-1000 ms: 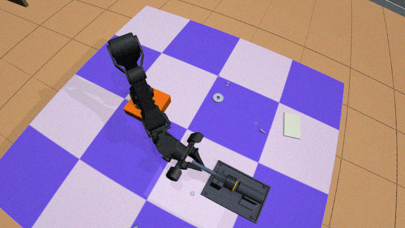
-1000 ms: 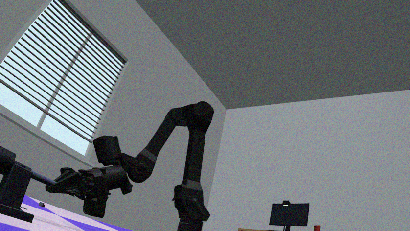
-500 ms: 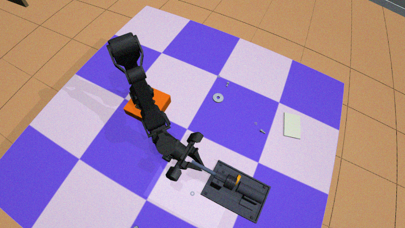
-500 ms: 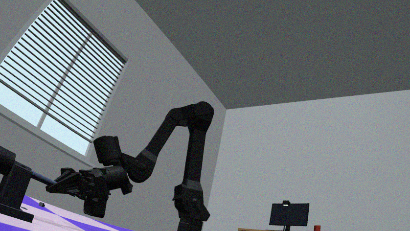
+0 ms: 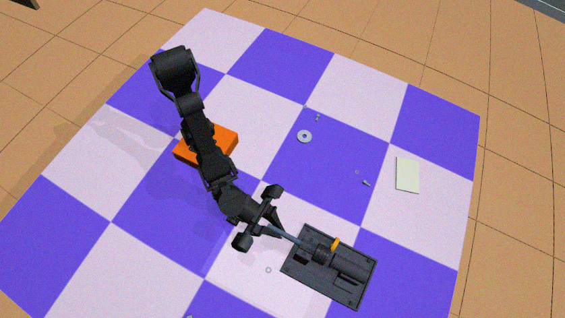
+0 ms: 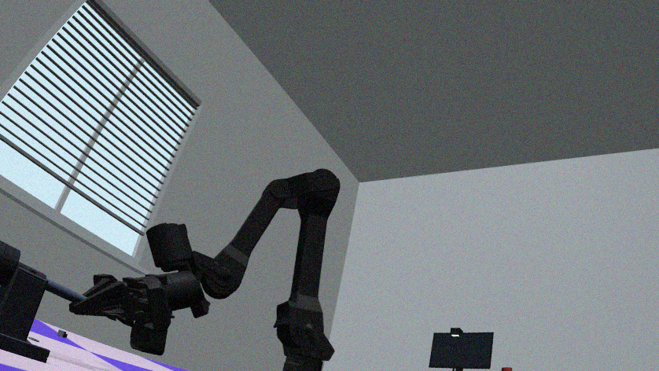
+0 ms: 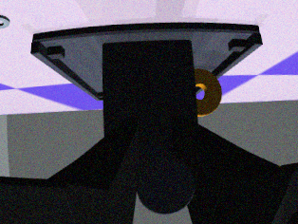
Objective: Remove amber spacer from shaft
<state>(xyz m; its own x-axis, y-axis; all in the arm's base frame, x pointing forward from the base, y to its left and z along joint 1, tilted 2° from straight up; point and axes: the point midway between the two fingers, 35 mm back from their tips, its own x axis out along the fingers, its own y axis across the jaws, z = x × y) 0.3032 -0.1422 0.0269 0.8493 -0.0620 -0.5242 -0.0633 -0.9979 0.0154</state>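
My gripper tip is now 40 mm short of the shaft and 20 mm below it. Round my gripper tip: amber spacer (140 mm ahead, 40 mm to the left, 30 mm below); then pale card (290 mm ahead, 370 mm to the left, 60 mm below).
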